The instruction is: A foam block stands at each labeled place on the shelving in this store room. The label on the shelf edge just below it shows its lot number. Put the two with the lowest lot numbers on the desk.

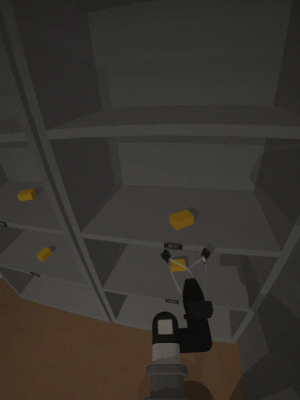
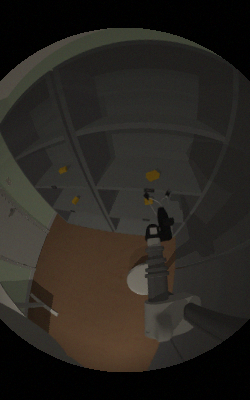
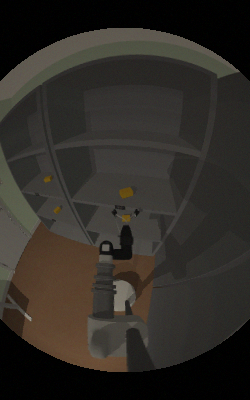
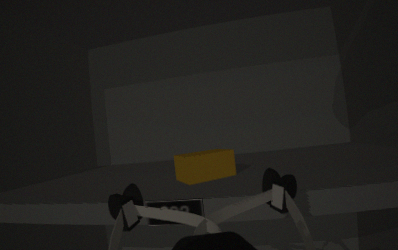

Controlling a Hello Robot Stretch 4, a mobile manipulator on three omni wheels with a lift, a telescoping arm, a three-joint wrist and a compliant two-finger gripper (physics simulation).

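Frame: origin at the robot's base, x up, y back, z right, level; centimetres.
Where they show: gripper, fingertip midpoint: (image 1: 184,249) (image 2: 155,191) (image 3: 125,209) (image 4: 202,191); robot's base at its link origin: (image 2: 143,278) (image 3: 118,294).
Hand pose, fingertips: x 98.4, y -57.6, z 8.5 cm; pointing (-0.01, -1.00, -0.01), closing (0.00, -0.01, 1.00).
Each offset is from my fingertips to the centre of the thing. "*": to the spot under its first point.
A yellow foam block {dx +0.1, dy -17.6, dz +0.8 cm} (image 1: 181,219) (image 2: 152,175) (image 3: 126,192) (image 4: 205,167) stands on the middle shelf of the right bay. Its edge label {* dx -3.8, dy -5.4, dz -3.8 cm} (image 1: 173,246) (image 4: 155,206) is partly covered by a finger; its digits are not fully readable. Another block {dx -45.6, dy -27.4, dz +1.3 cm} (image 1: 178,265) (image 2: 148,202) (image 3: 126,218) stands one shelf lower. In the left bay are an upper block {dx +0.1, dy -46.8, dz -92.6 cm} (image 1: 26,195) (image 2: 63,170) (image 3: 47,179) and a lower block {dx -45.6, dy -37.9, dz -94.4 cm} (image 1: 44,254) (image 2: 75,200) (image 3: 57,210). My gripper (image 1: 186,254) (image 2: 157,195) (image 3: 125,213) (image 4: 202,191) is open and empty, in front of the right bay, short of the middle-shelf block. No desk can be made out.
An upright divider (image 1: 65,200) separates the bays. A shelf board (image 1: 175,131) runs above the middle-shelf block. A dark grey surface (image 2: 220,280) (image 3: 200,310) stands at the right. The round white base (image 2: 139,279) (image 3: 122,295) is on the brown floor. Pale bars (image 2: 45,305) (image 3: 19,309) show at lower left.
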